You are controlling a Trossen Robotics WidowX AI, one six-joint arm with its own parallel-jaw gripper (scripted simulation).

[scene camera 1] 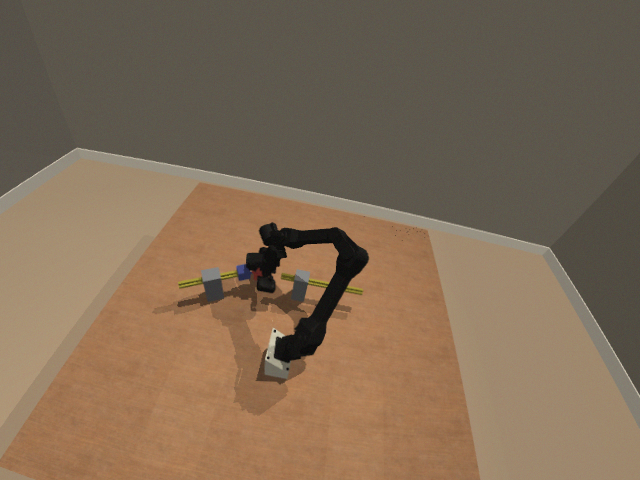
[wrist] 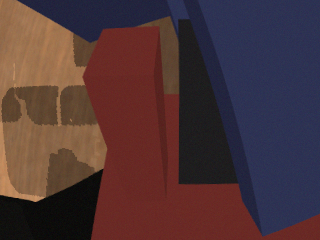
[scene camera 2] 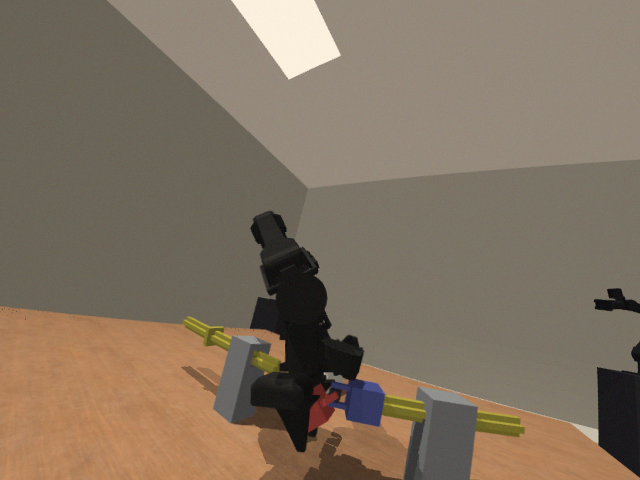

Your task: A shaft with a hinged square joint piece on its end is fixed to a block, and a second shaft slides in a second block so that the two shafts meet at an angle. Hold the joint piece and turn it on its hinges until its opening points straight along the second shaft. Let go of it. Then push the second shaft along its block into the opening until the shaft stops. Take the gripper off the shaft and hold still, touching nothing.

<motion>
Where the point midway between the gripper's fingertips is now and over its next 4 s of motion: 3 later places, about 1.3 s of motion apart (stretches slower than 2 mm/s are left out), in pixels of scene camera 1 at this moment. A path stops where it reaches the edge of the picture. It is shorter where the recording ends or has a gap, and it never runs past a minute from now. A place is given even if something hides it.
My gripper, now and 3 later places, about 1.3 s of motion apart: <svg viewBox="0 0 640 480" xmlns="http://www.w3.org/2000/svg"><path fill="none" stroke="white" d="M260 282L268 280L266 274L266 251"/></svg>
</motion>
